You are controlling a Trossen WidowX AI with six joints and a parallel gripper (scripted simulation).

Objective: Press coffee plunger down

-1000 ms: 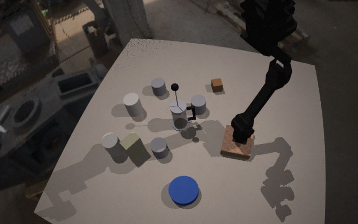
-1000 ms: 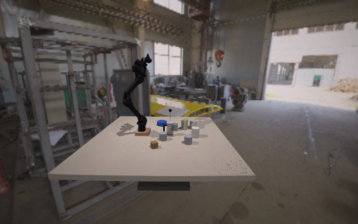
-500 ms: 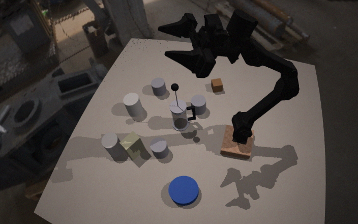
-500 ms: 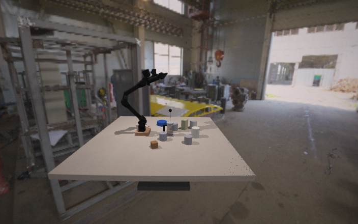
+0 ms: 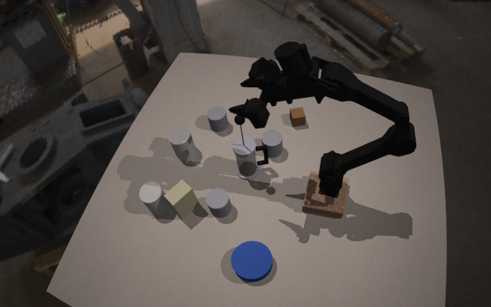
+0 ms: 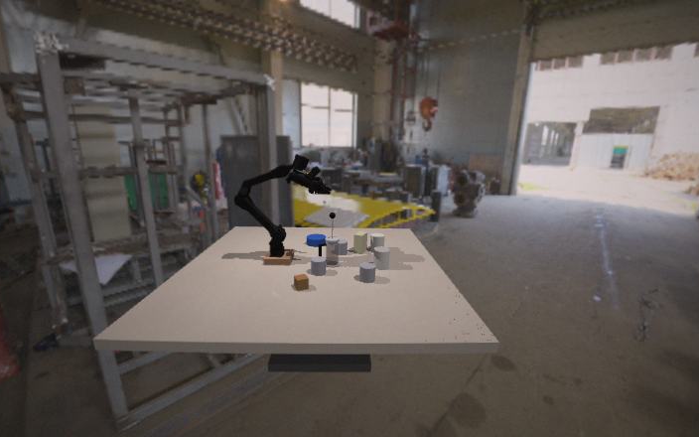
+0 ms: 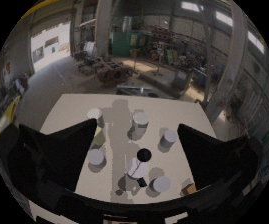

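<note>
My gripper tip is now 30 mm to the left of the coffee press and 250 mm above it. The rest, counted from my gripper tip: blue disc (120 mm behind, 290 mm to the left, 350 mm below).
</note>
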